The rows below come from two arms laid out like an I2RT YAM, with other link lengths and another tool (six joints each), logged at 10 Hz.
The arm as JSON. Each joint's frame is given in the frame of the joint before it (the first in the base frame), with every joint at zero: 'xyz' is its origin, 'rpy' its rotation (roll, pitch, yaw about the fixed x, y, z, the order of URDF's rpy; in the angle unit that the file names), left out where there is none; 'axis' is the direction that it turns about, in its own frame. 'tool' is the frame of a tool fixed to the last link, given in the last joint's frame.
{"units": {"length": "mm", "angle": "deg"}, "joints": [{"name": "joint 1", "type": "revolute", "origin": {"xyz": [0.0, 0.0, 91.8]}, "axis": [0.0, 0.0, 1.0]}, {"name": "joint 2", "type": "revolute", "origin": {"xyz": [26.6, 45.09, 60.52]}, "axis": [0.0, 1.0, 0.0]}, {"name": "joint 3", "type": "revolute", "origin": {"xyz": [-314.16, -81.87, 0.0]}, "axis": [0.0, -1.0, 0.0]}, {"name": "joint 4", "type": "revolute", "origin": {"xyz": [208.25, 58.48, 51.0]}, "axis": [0.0, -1.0, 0.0]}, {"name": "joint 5", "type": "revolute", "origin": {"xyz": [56.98, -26.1, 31.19]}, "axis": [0.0, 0.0, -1.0]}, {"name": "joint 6", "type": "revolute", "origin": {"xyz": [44.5, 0.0, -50.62]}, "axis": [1.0, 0.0, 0.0]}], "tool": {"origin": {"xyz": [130.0, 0.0, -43.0], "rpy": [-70.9, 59.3, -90.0]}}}
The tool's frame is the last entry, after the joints.
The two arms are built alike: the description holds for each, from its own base.
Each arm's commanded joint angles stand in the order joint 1, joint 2, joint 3, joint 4, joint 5, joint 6.
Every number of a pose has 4 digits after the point. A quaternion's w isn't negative.
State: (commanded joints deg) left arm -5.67 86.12 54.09 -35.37 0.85 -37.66; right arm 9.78 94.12 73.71 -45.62 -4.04 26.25
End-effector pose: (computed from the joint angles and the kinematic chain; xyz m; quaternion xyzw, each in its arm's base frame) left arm 0.2439 -0.0576 0.1647 -0.4766 0.8061 -0.2611 0.2344; right arm 0.2935 0.0779 0.2074 -0.0924 0.9630 -0.1173 0.2241
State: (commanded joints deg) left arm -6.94 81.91 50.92 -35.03 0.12 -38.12; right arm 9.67 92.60 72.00 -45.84 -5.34 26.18
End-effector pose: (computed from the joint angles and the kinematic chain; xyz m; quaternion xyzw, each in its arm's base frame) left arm 0.2271 -0.0592 0.1668 -0.4687 0.8062 -0.2658 0.2445; right arm 0.2828 0.0794 0.2076 -0.0950 0.9649 -0.1068 0.2205
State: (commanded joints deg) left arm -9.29 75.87 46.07 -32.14 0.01 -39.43; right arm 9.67 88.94 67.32 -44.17 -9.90 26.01
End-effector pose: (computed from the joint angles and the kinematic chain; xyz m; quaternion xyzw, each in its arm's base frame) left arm 0.2104 -0.0666 0.1687 -0.4535 0.7993 -0.2916 0.2654; right arm 0.2614 0.0894 0.2075 -0.1037 0.9663 -0.0679 0.2254
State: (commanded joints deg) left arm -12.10 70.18 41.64 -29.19 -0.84 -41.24; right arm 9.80 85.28 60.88 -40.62 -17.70 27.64
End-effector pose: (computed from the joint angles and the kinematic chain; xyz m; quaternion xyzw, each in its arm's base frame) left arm 0.1965 -0.0730 0.1695 -0.4392 0.7900 -0.3162 0.2880; right arm 0.2359 0.1094 0.2047 -0.1052 0.9686 0.0018 0.2251
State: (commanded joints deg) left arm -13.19 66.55 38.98 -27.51 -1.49 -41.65; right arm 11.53 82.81 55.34 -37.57 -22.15 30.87
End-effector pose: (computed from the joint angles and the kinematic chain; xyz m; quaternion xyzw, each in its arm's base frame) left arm 0.1886 -0.0734 0.1695 -0.4297 0.7838 -0.3292 0.3042; right arm 0.2122 0.1268 0.1988 -0.1024 0.9708 0.0478 0.2118
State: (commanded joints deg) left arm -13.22 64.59 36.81 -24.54 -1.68 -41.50; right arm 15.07 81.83 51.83 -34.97 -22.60 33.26
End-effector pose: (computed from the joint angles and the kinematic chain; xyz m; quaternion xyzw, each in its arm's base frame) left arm 0.1892 -0.0730 0.1688 -0.4225 0.7754 -0.3422 0.3212; right arm 0.1963 0.1403 0.1905 -0.1145 0.9706 0.0614 0.2025
